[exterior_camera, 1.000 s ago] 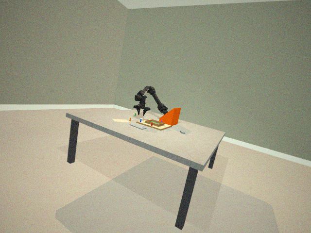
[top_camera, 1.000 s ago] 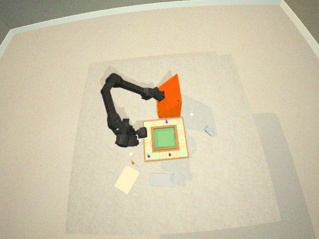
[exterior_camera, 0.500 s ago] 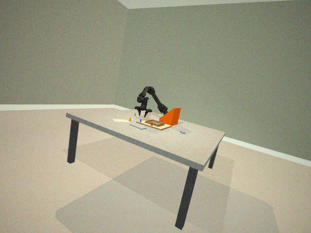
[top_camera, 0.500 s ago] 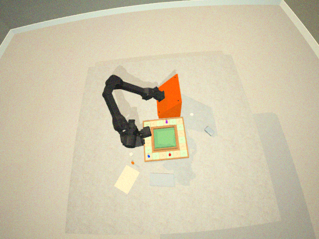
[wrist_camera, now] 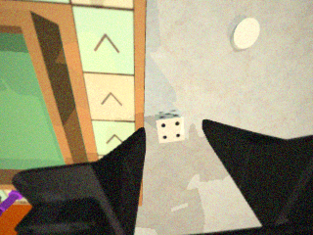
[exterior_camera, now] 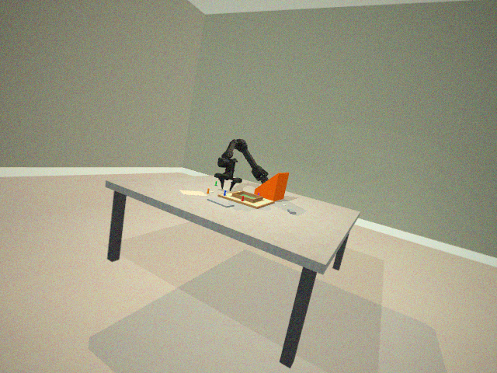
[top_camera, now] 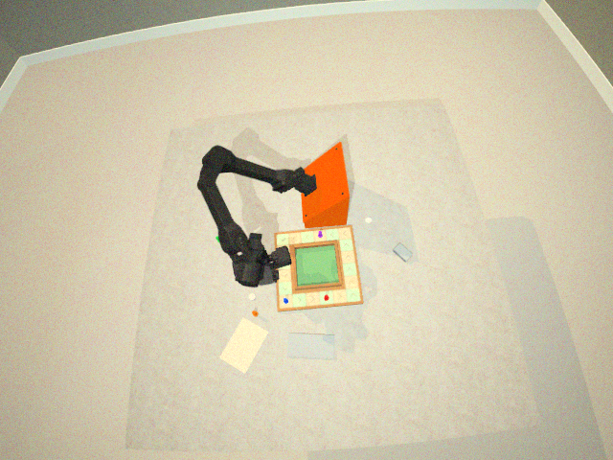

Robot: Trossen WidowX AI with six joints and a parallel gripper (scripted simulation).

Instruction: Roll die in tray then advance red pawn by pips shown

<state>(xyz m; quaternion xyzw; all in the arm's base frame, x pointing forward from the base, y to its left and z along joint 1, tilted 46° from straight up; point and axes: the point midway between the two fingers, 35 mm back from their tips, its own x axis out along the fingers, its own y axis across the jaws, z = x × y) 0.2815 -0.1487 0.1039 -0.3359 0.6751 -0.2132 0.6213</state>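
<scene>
Now: the white die 10 mm below my gripper tip. The rest, counted from my gripper tip: orange pawn: 140 mm ahead, 50 mm to the right, 10 mm below; green tray: 170 mm to the left, 20 mm below; blue pawn: 110 mm ahead, 60 mm to the left, 10 mm above.
</scene>
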